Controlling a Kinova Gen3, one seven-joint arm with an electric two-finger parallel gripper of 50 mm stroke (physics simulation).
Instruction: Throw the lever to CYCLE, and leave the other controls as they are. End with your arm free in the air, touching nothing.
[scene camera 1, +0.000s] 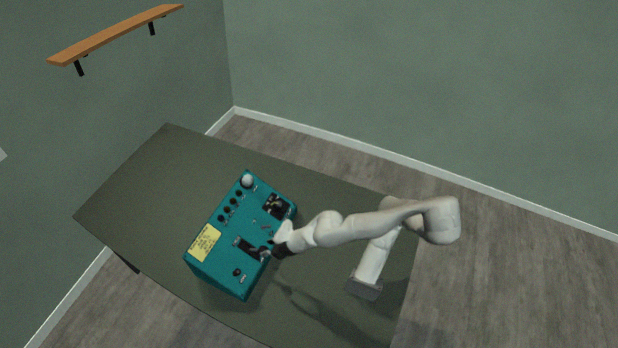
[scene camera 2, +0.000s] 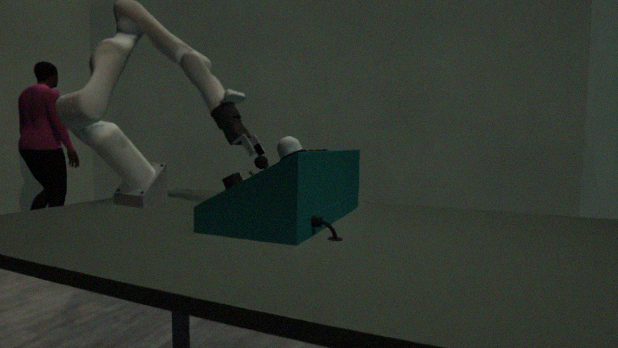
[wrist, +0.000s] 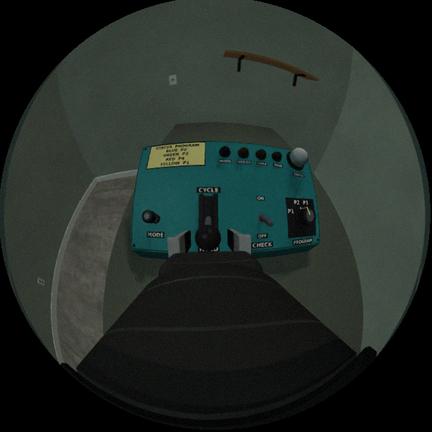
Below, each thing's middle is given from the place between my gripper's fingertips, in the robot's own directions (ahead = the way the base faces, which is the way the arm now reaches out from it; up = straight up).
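Labels:
There's the teal control box (scene camera 1: 221, 246), and it's 7 cm below my hand, 16 cm ahead of it and 4 cm to the right of it.

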